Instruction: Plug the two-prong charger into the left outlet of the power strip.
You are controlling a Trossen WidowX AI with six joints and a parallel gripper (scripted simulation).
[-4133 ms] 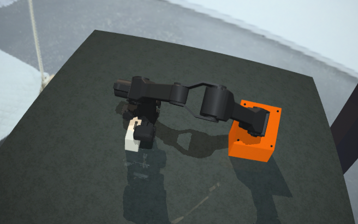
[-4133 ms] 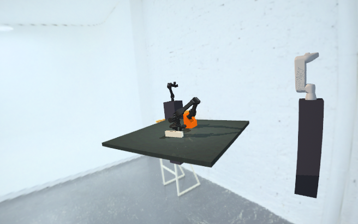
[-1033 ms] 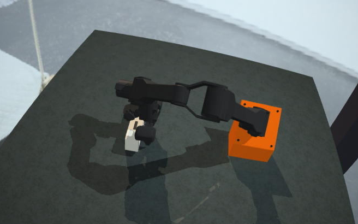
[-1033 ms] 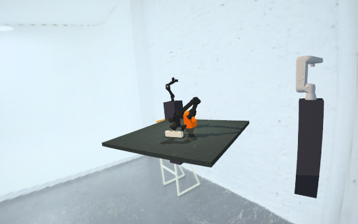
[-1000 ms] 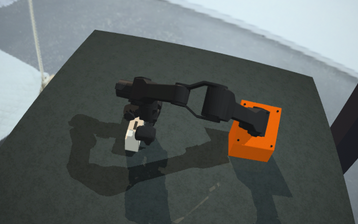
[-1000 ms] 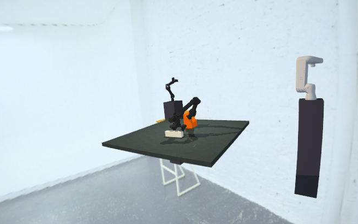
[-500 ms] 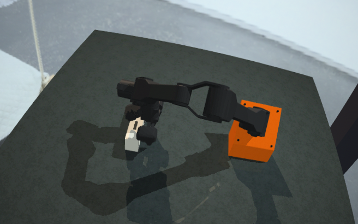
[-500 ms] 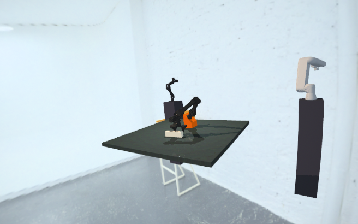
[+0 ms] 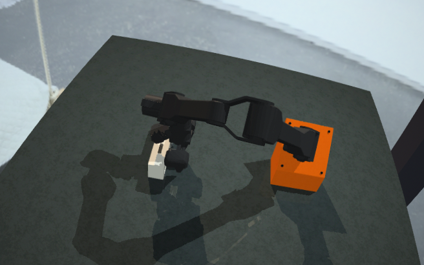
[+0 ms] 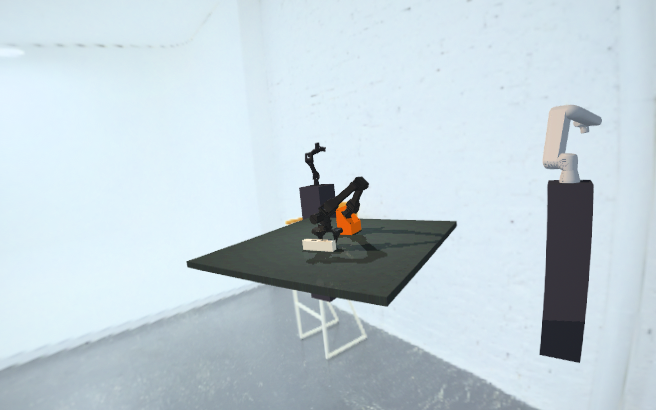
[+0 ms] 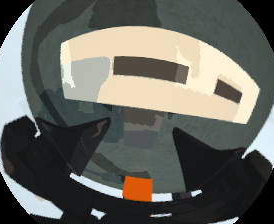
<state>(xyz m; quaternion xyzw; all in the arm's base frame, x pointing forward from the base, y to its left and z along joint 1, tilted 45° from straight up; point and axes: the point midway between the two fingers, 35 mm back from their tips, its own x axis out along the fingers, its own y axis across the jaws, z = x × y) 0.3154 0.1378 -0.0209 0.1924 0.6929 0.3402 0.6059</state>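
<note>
Now: gripper tip 30 mm short of the dark two-prong charger, 10 mm to the right of it and 10 mm below it.
</note>
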